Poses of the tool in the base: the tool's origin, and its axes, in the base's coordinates. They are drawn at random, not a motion.
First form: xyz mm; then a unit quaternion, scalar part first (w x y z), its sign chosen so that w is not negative.
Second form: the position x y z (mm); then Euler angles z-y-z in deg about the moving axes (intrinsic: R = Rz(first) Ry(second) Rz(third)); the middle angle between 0 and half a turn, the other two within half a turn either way. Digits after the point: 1 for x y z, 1 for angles.
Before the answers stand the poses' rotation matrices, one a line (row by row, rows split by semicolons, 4 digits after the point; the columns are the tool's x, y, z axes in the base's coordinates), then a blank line. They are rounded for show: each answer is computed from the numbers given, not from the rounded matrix.
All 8 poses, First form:
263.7 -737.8 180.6 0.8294 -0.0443 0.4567 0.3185
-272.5 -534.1 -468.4 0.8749 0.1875 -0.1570 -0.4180
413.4 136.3 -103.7 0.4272 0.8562 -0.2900 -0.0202
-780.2 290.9 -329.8 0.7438 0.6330 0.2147 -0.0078
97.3 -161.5 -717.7 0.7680 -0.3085 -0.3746 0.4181
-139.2 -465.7 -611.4 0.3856 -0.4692 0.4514 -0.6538
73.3 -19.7 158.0 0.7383 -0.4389 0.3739 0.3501
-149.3 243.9 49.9 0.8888 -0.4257 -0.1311 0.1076
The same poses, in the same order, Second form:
0.3799 -0.5689 0.7294; 0.4879 0.7932 0.3644; -0.7859 0.2175 0.5789
0.6012 0.6726 -0.4315; -0.7903 0.5802 -0.1968; 0.1180 0.4593 0.8804
0.8310 -0.4793 -0.2823; -0.5138 -0.4668 -0.7198; 0.2132 0.7432 -0.6342
0.9077 0.2834 0.3095; 0.2602 0.1986 -0.9449; -0.3292 0.9382 0.1065
0.3698 -0.4110 -0.8332; 0.8732 0.4601 0.1606; 0.3174 -0.7870 0.5291
-0.2624 0.0806 0.9616; -0.9278 -0.2951 -0.2284; 0.2654 -0.9520 0.1522
0.4753 -0.8451 0.2448; 0.1887 0.3697 0.9098; -0.8593 -0.3862 0.3352
0.9425 -0.0797 -0.3247; 0.3029 0.6144 0.7285; 0.1414 -0.7850 0.6032

263.7 -737.8 180.6 26.5 54.6 15.5
-272.5 -534.1 -468.4 -155.5 28.3 104.4
413.4 136.3 -103.7 -111.4 129.4 106.0
-780.2 290.9 -329.8 -71.9 83.9 70.7
97.3 -161.5 -717.7 169.1 58.1 -112.0
-139.2 -465.7 -611.4 -13.4 81.2 -105.6
73.3 -19.7 158.0 74.9 70.4 -24.2
-149.3 243.9 49.9 114.0 52.9 -100.2

